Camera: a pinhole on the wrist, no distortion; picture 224 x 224 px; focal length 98.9 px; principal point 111.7 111.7 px. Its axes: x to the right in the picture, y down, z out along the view. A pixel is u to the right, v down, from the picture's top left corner.
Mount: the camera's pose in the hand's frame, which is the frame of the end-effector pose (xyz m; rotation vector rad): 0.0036 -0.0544 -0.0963 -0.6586 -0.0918 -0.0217
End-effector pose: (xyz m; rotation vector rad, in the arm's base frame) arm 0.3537 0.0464 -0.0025 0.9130 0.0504 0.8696
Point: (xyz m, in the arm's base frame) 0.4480 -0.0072 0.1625
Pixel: 148.6 79.1
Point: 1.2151 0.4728 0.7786
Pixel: outside the picture
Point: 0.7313 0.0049 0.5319
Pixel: 189.9 74.5
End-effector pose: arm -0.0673 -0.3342 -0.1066 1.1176 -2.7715 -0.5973
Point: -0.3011 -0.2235 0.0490
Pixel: 148.9 215.6
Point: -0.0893 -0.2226 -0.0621
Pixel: 80.7 147.1
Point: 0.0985 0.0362 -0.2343
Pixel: 14.6 86.7
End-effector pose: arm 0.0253 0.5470 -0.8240 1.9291 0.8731 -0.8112
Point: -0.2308 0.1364 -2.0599
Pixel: outside the picture
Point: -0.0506 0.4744 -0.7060
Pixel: 18.8 94.5
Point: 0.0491 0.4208 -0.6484
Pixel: 48.6 142.1
